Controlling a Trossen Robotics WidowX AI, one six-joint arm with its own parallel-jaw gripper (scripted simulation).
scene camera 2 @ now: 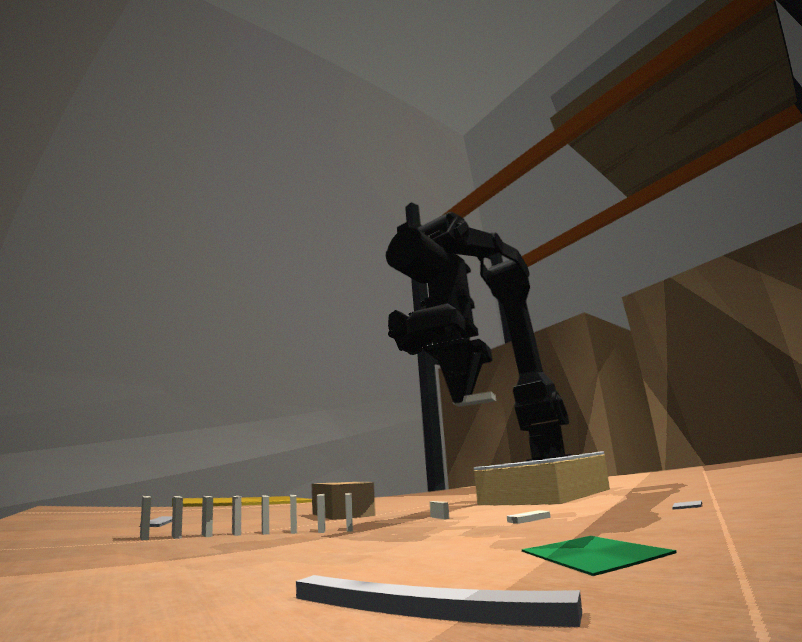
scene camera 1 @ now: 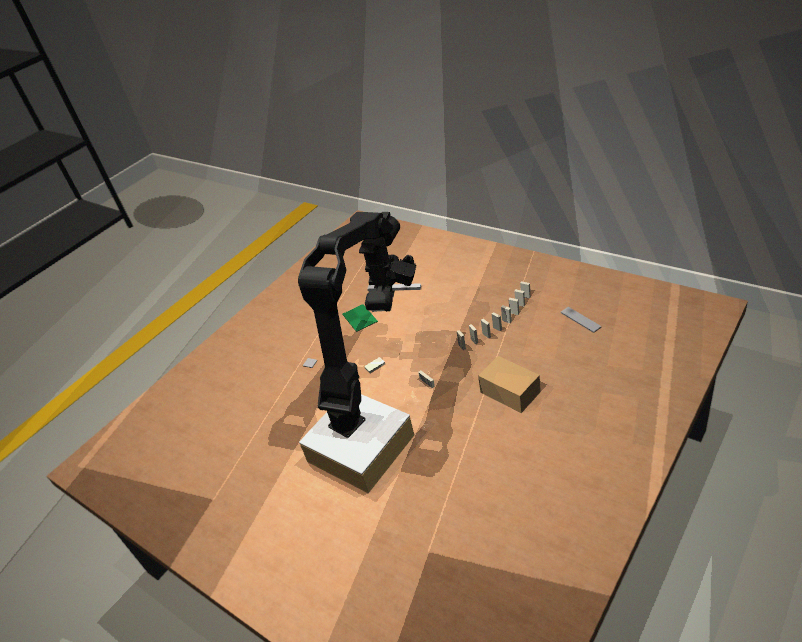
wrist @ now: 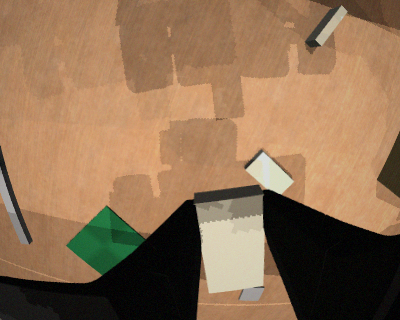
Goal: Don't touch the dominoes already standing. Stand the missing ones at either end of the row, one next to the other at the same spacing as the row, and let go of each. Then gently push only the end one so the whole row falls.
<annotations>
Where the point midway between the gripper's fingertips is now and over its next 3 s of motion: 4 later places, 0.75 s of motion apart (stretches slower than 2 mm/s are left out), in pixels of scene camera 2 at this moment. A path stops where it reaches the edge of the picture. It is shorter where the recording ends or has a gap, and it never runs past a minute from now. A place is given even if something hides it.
My gripper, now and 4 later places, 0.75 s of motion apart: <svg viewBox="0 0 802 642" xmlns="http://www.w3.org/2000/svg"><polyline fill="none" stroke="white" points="461,404 404,391 370,426 337,446 344,430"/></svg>
</annotations>
